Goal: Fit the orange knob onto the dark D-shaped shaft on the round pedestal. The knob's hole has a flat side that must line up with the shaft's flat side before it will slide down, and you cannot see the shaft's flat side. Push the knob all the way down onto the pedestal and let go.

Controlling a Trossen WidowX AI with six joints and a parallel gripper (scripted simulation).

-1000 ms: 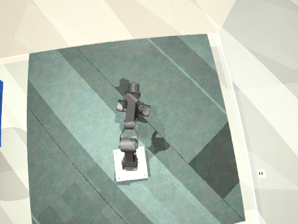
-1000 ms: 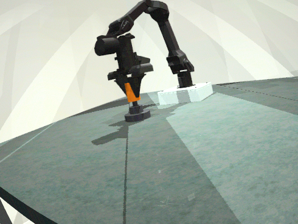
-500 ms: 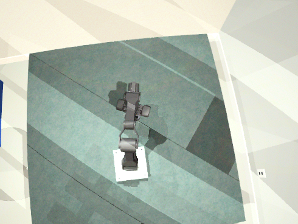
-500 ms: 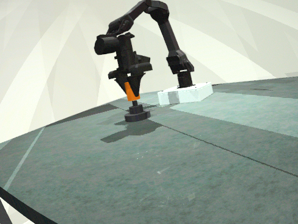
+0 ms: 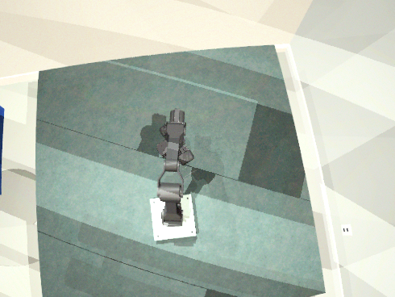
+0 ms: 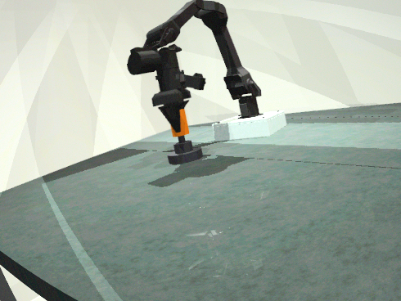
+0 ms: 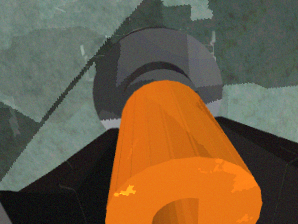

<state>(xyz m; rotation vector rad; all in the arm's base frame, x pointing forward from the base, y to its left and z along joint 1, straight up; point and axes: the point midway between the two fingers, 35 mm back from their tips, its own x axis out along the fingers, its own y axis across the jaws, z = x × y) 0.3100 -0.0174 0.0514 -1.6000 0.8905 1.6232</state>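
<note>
Right now the orange knob is 2 cm above my gripper tip. The rest, counted from my gripper tip: dark pedestal: 4 cm below.
</note>
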